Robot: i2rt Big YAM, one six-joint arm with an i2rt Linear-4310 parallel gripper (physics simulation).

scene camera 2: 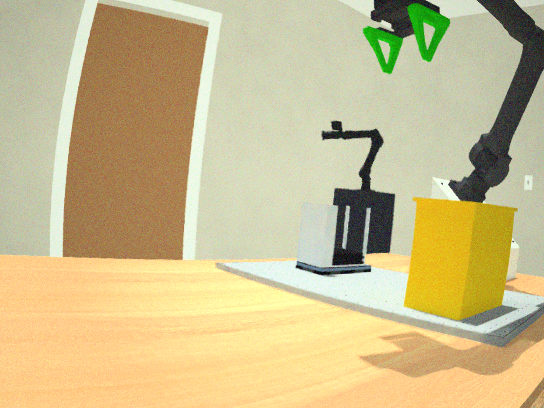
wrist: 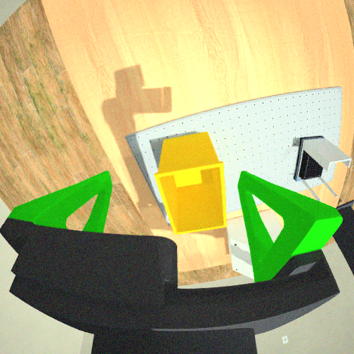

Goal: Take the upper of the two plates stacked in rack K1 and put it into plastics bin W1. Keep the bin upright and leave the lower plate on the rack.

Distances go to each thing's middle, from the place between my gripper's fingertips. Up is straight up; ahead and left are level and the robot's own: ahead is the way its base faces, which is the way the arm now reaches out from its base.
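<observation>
Relative to the yellow plastics bin W1 [scene camera 2: 460, 254], my gripper is 27 cm above, 19 cm past and 1 cm to the right of it.
</observation>
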